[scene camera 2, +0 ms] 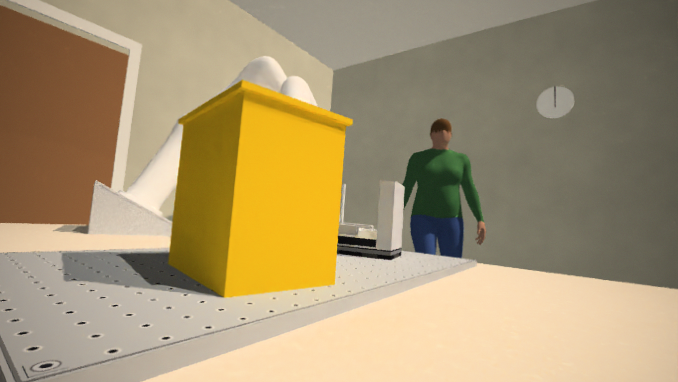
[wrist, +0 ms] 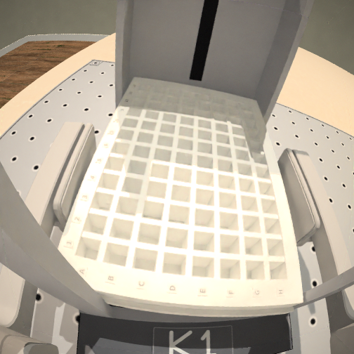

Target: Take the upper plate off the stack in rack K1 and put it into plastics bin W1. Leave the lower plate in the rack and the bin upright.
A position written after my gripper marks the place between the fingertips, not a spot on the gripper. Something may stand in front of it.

Note:
I see my gripper [wrist: 192, 146], a yellow plastics bin W1 [scene camera 2: 257, 204] and a pale plate [wrist: 182, 210].
The wrist view misses the yellow plastics bin W1: it is out of frame.

